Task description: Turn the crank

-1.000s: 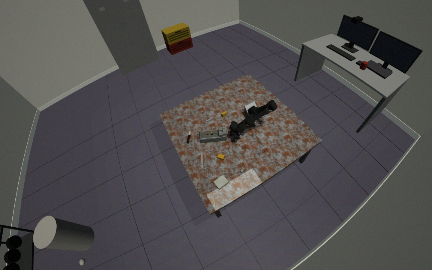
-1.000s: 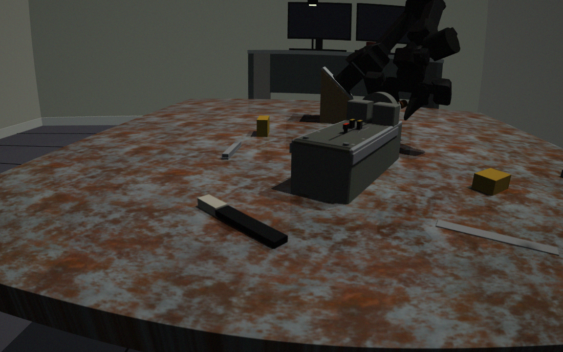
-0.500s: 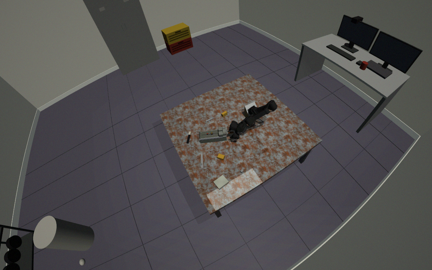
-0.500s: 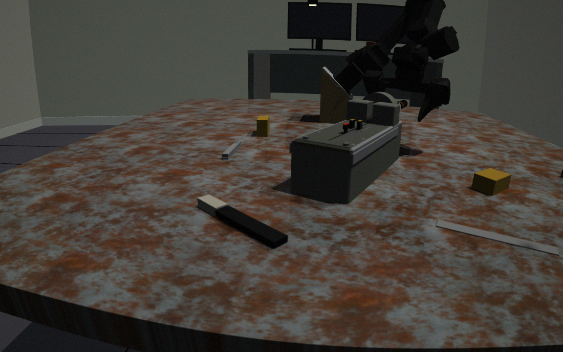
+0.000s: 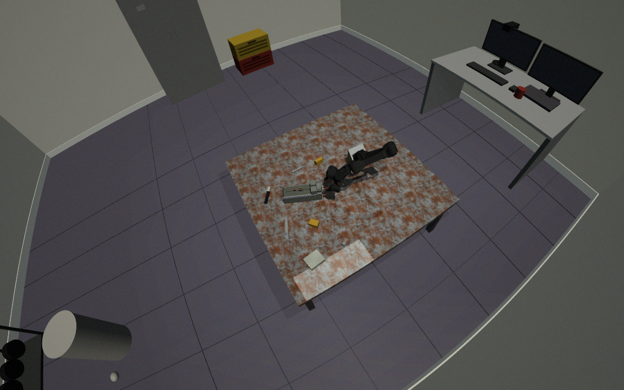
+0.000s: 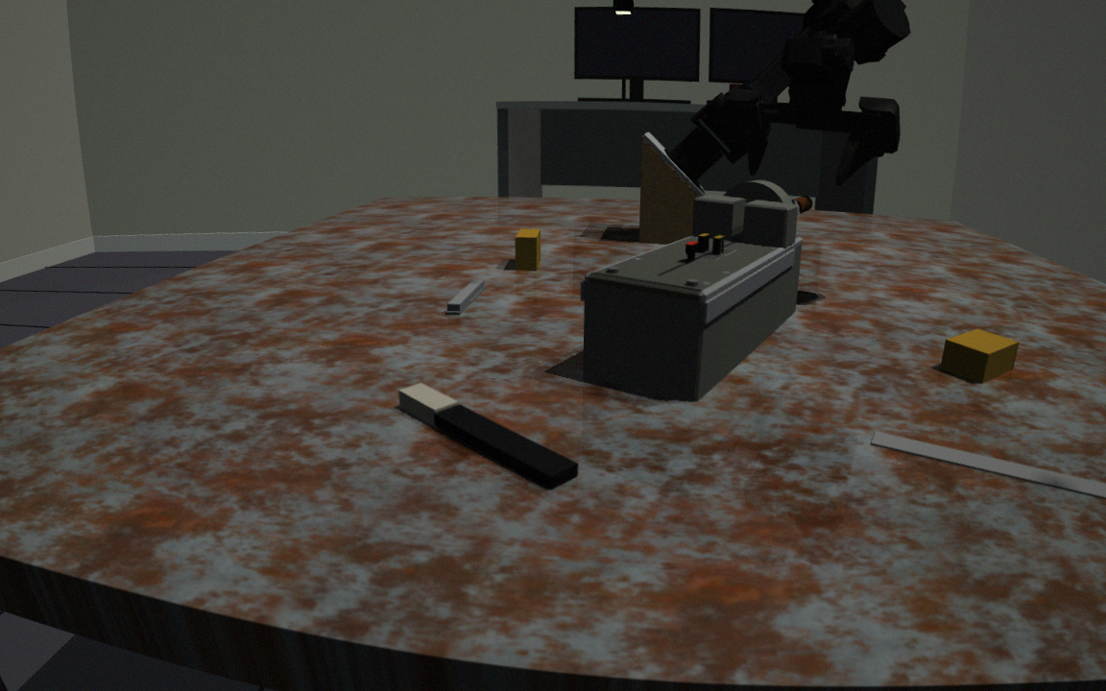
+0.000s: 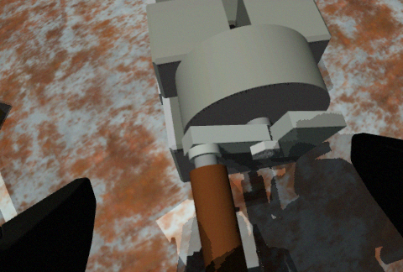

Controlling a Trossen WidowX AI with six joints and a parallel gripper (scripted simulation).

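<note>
The brown crank handle lies 1 cm behind my gripper tip, 1 cm to the left of it and 3 cm below it. From my gripper tip the other things lie so: red pointer 17 cm ahead, 13 cm to the right, 5 cm below; then small grey bar 2 cm ahead, 33 cm to the right, 13 cm below; then grey strip 35 cm ahead, 4 cm to the left, 13 cm below.
</note>
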